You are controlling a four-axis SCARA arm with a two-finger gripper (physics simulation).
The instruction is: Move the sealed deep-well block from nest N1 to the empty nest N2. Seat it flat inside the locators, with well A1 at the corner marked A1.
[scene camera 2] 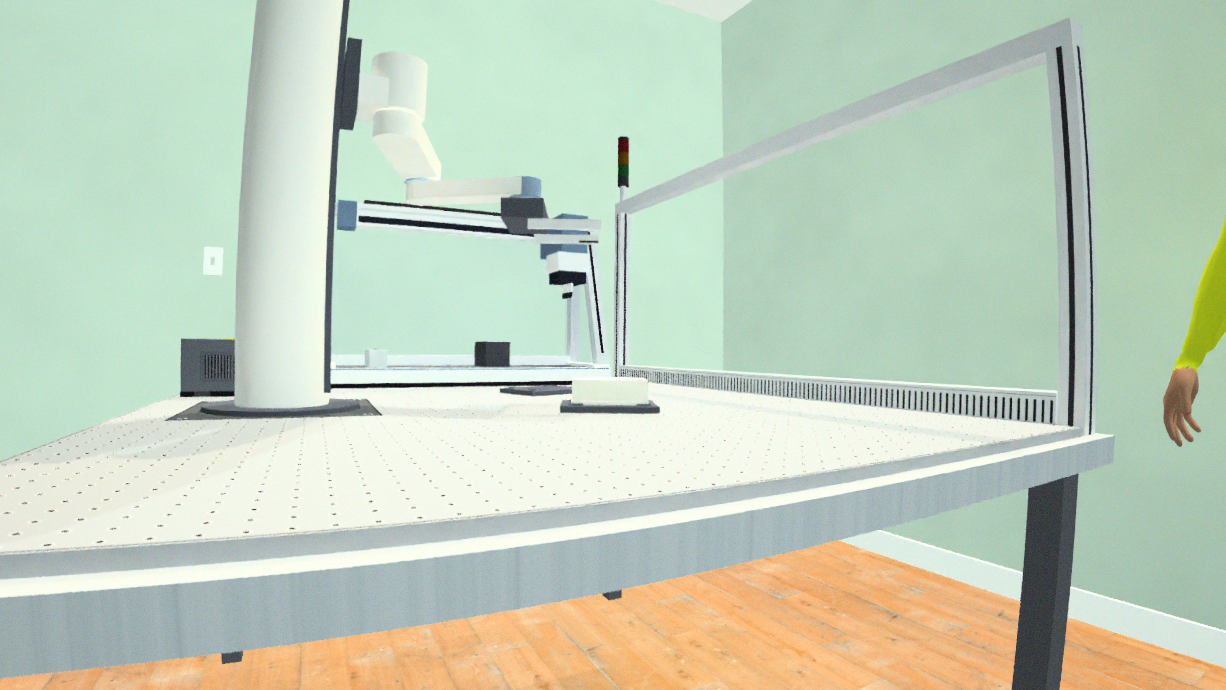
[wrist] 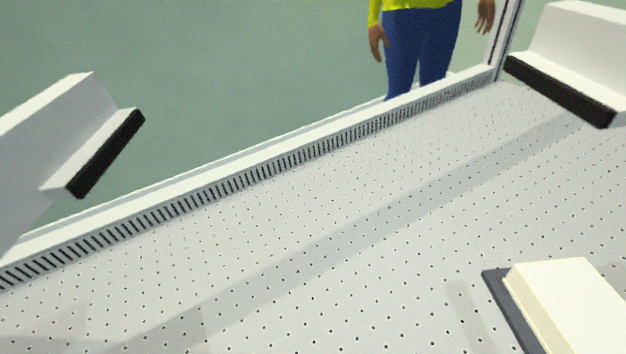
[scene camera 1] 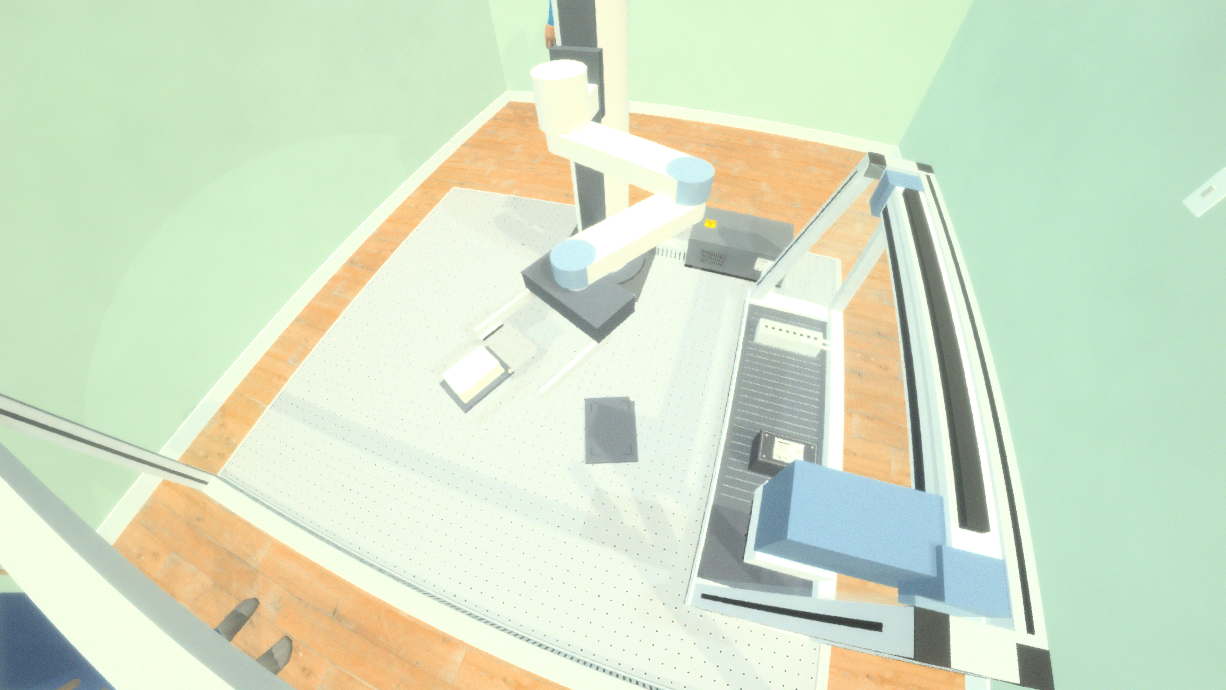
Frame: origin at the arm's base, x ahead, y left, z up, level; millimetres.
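Seen in the pictures: gripper, fingertip midpoint: (scene camera 2: pixel 599 232) (wrist: pixel 316 68) (scene camera 1: pixel 506 362); arm's base at its link origin: (scene camera 2: pixel 282 415).
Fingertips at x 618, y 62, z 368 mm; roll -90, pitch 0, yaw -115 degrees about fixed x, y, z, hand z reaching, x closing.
Note:
Offsets run from my fingertips to a thing's middle. "spot": to the spot under its first point.
The sealed deep-well block {323 mm down, 98 mm back, 241 mm right} (scene camera 1: pixel 474 375) (scene camera 2: pixel 609 391) (wrist: pixel 575 300), cream-white, sits on the dark plate of nest N1 {348 mm down, 98 mm back, 241 mm right} (scene camera 1: pixel 470 406) (scene camera 2: pixel 609 408) (wrist: pixel 507 305); in the wrist view part of it shows at the lower right. Dark nest N2 {348 mm down, 74 mm back, 137 mm left} (scene camera 1: pixel 610 430) (scene camera 2: pixel 536 390) holds no block; it does not show in the wrist view. My gripper (scene camera 1: pixel 509 361) (scene camera 2: pixel 593 231) (wrist: pixel 316 68) is open and empty, its two long fingers wide apart, high above the table. No A1 mark can be read on the block or either nest.
The arm's white column (scene camera 1: pixel 616 171) (scene camera 2: pixel 287 214) stands beside a grey controller box (scene camera 1: pixel 739 244) (scene camera 2: pixel 205 368). A side deck holds a black box {spot: 236 mm down, 87 mm back, 507 mm left} (scene camera 1: pixel 785 451) (scene camera 2: pixel 492 354) and a white rack {spot: 262 mm down, 407 mm back, 505 mm left} (scene camera 1: pixel 791 334) (scene camera 2: pixel 375 357) under a blue gantry head {spot: 132 mm up, 126 mm ahead, 462 mm left} (scene camera 1: pixel 849 518). A person (wrist: pixel 422 45) stands beyond the table edge.

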